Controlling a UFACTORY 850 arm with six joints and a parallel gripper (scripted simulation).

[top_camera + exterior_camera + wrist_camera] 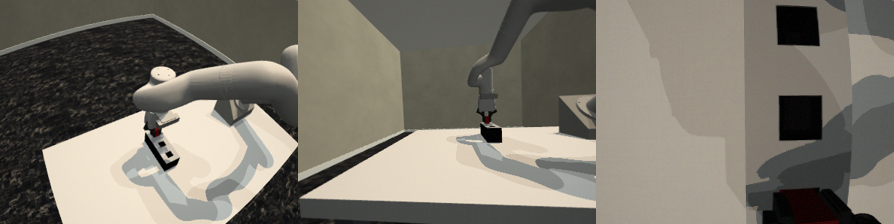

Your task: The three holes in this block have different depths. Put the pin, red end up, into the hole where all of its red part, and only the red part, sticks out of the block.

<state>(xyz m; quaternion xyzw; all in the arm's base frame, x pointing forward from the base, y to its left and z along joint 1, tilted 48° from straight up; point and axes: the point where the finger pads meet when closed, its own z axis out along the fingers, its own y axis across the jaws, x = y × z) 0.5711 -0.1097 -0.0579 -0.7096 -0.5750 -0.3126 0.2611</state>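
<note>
My hand is right at the pin. Also, from my hand: black block (60 mm to the left, 60 mm below, 10 mm ahead).
</note>
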